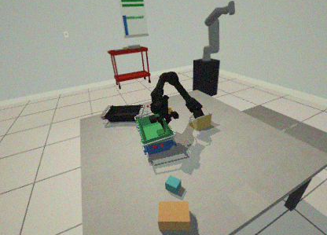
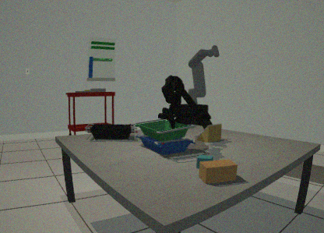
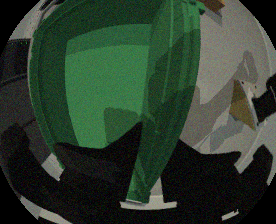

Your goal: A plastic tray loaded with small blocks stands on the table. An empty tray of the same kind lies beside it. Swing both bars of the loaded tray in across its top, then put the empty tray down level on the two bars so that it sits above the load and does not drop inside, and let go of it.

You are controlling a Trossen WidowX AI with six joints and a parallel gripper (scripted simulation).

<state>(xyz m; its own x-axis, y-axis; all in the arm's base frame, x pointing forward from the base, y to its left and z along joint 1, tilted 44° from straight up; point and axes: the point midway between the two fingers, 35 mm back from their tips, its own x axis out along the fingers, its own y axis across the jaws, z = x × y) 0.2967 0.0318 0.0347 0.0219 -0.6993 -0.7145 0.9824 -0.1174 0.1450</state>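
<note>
Now: the green tray 8 cm ahead of my gripper tip, 2 cm to the right of it and 3 cm above it. Round my gripper tip: yellow piece 11 cm behind, 38 cm to the right, 8 cm below; then teal cube 14 cm ahead, 36 cm to the left, 7 cm below; then brown block 19 cm behind, 29 cm to the right, 8 cm below.
</note>
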